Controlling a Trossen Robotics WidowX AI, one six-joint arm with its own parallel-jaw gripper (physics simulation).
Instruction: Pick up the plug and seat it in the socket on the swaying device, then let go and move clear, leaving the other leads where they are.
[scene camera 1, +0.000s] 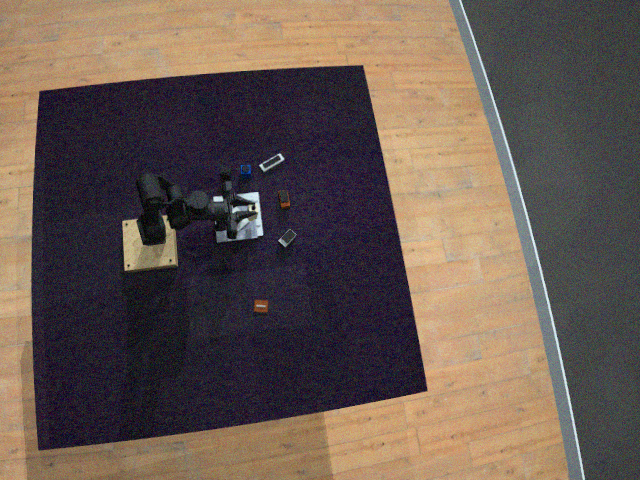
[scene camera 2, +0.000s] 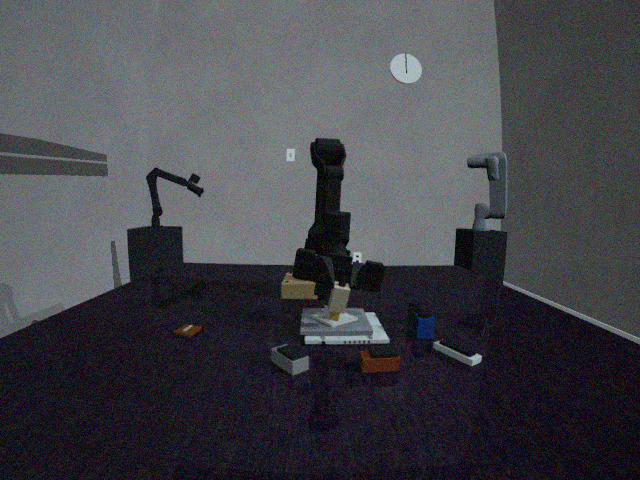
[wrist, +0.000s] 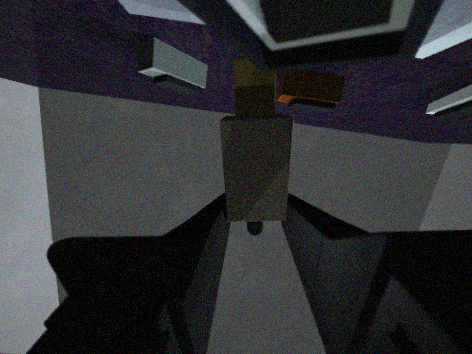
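The plug has a beige body (scene camera 2: 339, 298) (wrist: 256, 167) and a yellow tip (scene camera 2: 334, 315) (wrist: 254, 75). My gripper (scene camera 1: 251, 207) (scene camera 2: 336, 290) (wrist: 254, 198) is shut on the body and holds it tilted, tip down, low over the device. The device (scene camera 1: 225, 235) (scene camera 2: 310, 326) is a pale, layered slab with a tilted white plate (scene camera 2: 351, 318) on top. The socket's pale rim (wrist: 340, 39) surrounds a dark opening at the top of the wrist view. The tip shows just left of the opening there, outside it; contact is unclear. The socket is hidden in scene camera 2.
Beyond the device lie a grey block (scene camera 1: 287, 238) (scene camera 2: 292, 360), an orange block (scene camera 1: 284, 199) (scene camera 2: 379, 361) and a white bar (scene camera 1: 271, 162) (scene camera 2: 457, 352). A blue block (scene camera 1: 245, 169) (scene camera 2: 424, 327) stands beside the device. A flat orange piece (scene camera 1: 261, 305) (scene camera 2: 187, 330) lies farther off.
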